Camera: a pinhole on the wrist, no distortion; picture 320 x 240 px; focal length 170.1 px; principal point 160.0 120.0 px. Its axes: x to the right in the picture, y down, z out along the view. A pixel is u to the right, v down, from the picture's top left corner.
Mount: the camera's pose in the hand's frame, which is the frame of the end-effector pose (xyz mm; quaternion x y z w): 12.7 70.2 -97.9 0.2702 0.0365 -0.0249 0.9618
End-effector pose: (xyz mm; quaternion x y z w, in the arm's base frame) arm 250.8 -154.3 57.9 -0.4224 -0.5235 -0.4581 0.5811
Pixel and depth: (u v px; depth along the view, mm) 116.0 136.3 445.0
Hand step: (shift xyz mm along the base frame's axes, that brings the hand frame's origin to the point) -190.8 282.8 -42.4
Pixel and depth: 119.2 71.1 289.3
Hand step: -171.9 78.5 -33.2
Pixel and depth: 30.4 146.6 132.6
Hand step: 10.9 45.1 -75.6
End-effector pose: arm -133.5 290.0 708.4 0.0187 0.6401 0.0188 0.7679
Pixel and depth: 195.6 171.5 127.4
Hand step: 36.5 38.3 -41.2
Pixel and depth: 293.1 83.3 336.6
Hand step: 179.8 -159.8 -270.1
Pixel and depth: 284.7 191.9 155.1
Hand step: 82.5 49.0 -124.0
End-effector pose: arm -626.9 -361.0 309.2 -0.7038 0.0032 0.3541 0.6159
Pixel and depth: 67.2 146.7 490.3
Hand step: -304.6 263.6 211.6
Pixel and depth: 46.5 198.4 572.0
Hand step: -516.6 345.9 158.1
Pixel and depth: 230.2 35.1 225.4
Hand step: 133.3 107.2 70.9
